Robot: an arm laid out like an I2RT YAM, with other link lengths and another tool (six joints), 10 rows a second.
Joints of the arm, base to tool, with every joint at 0 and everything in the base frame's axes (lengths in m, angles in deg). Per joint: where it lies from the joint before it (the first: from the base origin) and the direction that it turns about. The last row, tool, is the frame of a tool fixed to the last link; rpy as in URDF.
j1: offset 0 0 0.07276 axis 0 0 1
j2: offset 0.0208 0.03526 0.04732 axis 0 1 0
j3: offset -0.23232 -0.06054 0 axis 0 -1 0
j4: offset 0.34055 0.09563 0.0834 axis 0 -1 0
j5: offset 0.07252 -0.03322 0.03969 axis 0 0 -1
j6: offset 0.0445 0 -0.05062 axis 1 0 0
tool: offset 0.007 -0.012 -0.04 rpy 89.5 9.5 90
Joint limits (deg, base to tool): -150..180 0..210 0..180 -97..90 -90..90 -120..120
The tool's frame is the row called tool.
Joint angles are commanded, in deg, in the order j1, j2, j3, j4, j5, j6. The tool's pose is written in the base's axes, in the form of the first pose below.
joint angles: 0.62 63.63 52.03 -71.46 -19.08 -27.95
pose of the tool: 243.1 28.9 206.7 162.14 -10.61 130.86
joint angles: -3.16 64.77 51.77 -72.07 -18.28 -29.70
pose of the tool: 245.0 11.1 201.1 163.90 -10.83 128.32
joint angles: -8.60 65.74 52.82 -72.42 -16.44 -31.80
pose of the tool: 248.5 -15.6 203.6 165.00 -9.11 124.53
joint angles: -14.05 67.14 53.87 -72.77 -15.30 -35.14
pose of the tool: 250.6 -43.1 204.1 165.83 -7.98 122.08
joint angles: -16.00 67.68 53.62 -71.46 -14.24 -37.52
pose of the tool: 252.8 -54.9 200.0 165.96 -6.32 122.33
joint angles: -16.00 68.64 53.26 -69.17 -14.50 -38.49
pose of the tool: 258.9 -56.7 192.9 165.03 -5.52 123.39
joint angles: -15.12 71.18 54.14 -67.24 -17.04 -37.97
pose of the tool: 269.8 -52.5 185.3 162.98 -7.10 124.24
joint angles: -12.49 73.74 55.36 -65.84 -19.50 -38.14
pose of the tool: 281.8 -39.8 179.6 161.03 -8.59 127.54
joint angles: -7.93 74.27 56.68 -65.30 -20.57 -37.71
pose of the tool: 289.6 -16.7 184.3 159.40 -8.40 132.06
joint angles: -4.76 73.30 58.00 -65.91 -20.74 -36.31
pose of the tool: 290.1 0.1 196.7 158.36 -7.72 134.10
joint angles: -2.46 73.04 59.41 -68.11 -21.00 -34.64
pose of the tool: 286.8 12.8 206.9 158.75 -8.89 134.84
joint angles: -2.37 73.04 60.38 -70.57 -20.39 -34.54
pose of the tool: 283.1 12.9 213.4 160.24 -9.60 134.52
